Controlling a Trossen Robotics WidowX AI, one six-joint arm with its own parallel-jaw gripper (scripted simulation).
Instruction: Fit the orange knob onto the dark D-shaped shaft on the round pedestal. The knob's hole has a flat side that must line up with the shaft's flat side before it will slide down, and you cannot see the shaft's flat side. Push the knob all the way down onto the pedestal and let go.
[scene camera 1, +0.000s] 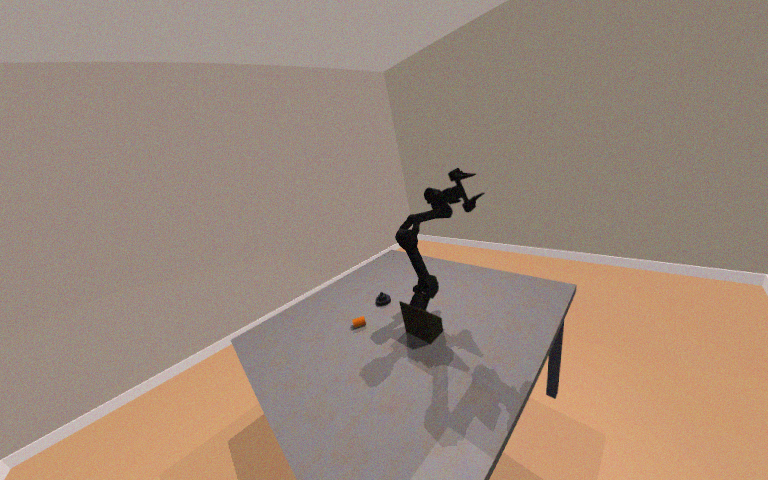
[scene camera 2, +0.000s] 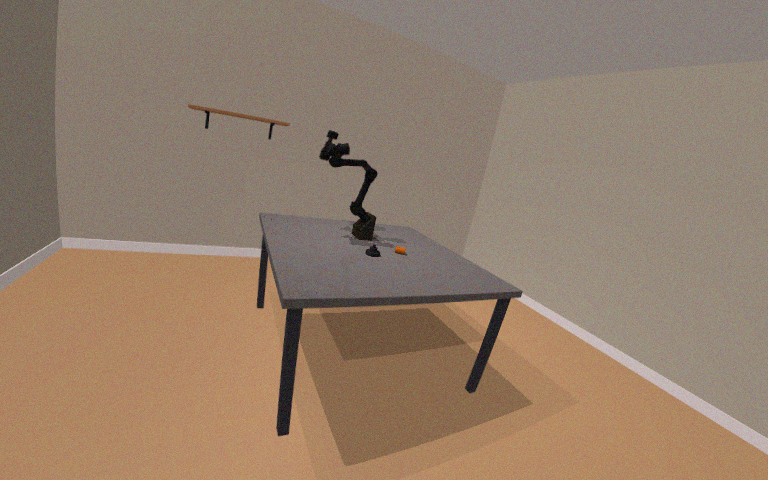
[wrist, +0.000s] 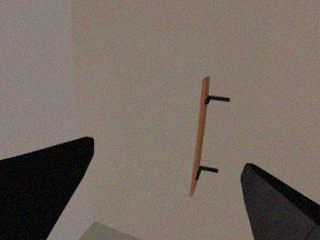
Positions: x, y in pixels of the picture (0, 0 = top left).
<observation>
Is my gripper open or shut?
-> Open.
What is my gripper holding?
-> Nothing.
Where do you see my gripper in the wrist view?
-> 169, 159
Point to my gripper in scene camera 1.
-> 479, 183
</observation>
